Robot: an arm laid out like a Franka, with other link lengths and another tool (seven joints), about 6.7 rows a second.
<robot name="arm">
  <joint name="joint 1" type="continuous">
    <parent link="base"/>
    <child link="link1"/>
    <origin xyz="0 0 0.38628"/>
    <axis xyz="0 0 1"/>
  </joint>
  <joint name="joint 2" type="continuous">
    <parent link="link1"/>
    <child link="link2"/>
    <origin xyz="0 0 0"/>
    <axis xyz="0 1 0"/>
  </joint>
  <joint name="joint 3" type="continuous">
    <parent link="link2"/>
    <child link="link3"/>
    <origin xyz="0 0 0.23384"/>
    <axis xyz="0 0 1"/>
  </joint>
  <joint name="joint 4" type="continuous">
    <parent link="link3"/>
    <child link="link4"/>
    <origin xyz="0.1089 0 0"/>
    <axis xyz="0 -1 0"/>
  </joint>
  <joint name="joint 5" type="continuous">
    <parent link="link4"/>
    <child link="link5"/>
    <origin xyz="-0.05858 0 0.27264"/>
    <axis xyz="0 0 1"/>
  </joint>
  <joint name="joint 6" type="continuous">
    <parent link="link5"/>
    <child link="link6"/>
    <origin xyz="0 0 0"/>
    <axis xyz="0 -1 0"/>
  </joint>
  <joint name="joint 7" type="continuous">
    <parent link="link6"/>
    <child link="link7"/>
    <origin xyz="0.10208 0 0"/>
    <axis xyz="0 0 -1"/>
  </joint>
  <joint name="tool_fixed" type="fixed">
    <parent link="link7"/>
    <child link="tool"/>
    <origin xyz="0.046 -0.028 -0.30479" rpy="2.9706 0 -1.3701"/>
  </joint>
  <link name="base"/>
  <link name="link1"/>
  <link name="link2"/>
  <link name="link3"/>
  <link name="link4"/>
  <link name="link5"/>
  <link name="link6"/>
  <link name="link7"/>
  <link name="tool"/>
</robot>
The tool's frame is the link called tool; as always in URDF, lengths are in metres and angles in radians. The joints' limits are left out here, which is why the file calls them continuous.
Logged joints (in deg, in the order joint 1, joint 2, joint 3, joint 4, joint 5, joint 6, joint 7), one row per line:
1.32 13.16 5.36 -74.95 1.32 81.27 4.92
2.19 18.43 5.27 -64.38 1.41 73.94 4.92
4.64 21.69 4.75 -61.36 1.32 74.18 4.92
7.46 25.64 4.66 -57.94 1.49 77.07 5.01
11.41 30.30 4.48 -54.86 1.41 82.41 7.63
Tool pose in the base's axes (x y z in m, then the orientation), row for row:
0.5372 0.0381 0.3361 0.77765 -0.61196 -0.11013 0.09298
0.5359 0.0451 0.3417 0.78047 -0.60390 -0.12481 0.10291
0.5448 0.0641 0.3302 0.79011 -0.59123 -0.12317 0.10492
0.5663 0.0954 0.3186 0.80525 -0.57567 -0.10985 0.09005
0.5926 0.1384 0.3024 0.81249 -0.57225 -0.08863 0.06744
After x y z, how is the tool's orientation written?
As a quaternion, x y z w.
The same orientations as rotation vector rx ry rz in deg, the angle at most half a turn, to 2 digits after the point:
132.25 -104.07 -18.73
131.97 -102.11 -21.10
133.44 -99.85 -20.80
137.18 -98.07 -18.71
140.28 -98.80 -15.30

